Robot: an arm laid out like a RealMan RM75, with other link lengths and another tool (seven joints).
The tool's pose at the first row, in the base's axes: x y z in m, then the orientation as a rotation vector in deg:
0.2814 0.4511 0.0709 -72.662 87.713 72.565
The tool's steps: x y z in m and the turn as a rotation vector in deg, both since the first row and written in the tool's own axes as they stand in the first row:
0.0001 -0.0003 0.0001 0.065 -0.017 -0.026
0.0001 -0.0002 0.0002 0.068 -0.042 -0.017
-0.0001 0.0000 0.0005 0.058 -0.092 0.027
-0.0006 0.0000 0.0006 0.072 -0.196 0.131
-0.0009 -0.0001 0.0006 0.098 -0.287 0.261
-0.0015 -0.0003 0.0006 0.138 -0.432 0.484
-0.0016 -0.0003 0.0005 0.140 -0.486 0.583
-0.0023 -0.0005 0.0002 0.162 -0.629 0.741
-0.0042 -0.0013 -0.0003 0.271 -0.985 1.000
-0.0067 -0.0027 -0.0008 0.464 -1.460 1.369
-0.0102 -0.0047 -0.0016 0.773 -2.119 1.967
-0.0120 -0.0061 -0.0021 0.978 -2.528 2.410
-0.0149 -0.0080 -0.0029 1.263 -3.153 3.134
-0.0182 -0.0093 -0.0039 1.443 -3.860 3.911
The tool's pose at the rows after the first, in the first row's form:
0.2817 0.4512 0.0707 -72.623 87.709 72.497
0.2816 0.4513 0.0707 -72.595 87.700 72.511
0.2814 0.4516 0.0709 -72.534 87.697 72.571
0.2815 0.4518 0.0713 -72.376 87.714 72.672
0.2817 0.4519 0.0716 -72.205 87.767 72.772
0.2820 0.4520 0.0721 -71.924 87.864 72.942
0.2820 0.4519 0.0723 -71.817 87.907 73.027
0.2824 0.4518 0.0729 -71.589 87.944 73.172
0.2836 0.4517 0.0747 -71.069 87.950 73.396
0.2855 0.4517 0.0769 -70.330 87.997 73.664
0.2882 0.4517 0.0799 -69.224 88.146 74.049
0.2900 0.4516 0.0815 -68.483 88.300 74.318
0.2925 0.4514 0.0840 -67.337 88.554 74.781
0.2945 0.4511 0.0871 -66.152 88.739 75.403

